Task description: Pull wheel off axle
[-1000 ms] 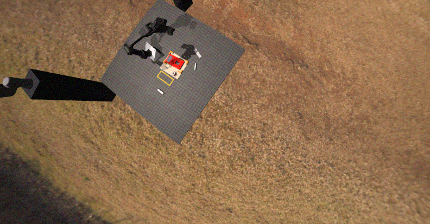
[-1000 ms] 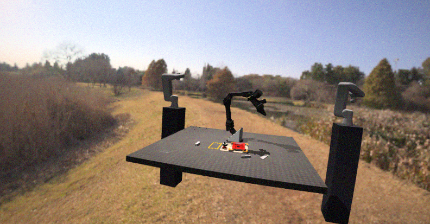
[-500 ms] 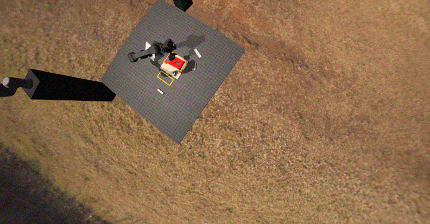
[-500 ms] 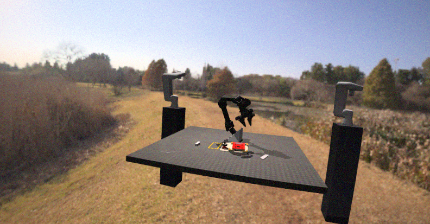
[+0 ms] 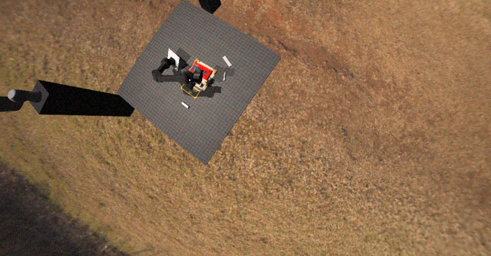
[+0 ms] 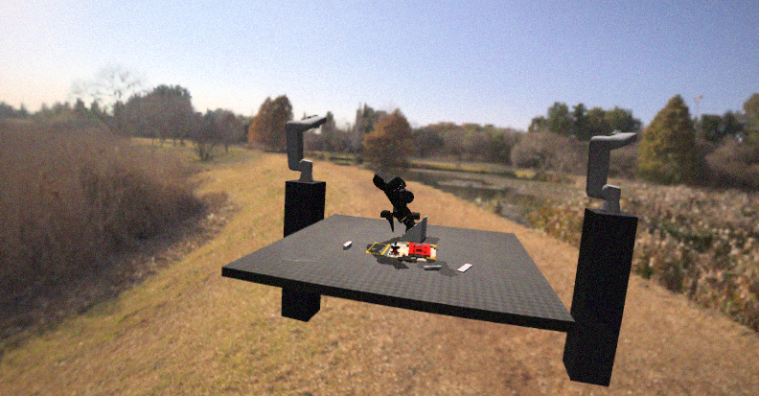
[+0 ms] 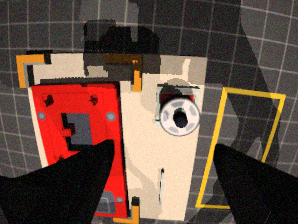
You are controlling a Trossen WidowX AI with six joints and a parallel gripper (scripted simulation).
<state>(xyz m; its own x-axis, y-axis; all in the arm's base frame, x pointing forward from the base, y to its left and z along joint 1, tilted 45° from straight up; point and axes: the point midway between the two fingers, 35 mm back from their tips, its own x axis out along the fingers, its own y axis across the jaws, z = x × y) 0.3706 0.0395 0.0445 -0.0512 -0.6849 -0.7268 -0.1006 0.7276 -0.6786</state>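
My gripper tip is now 2 cm to the left of the dark grey wheel and 7 cm above it. Also, from my gripper tip: black axle (2 cm to the right, 8 cm below).
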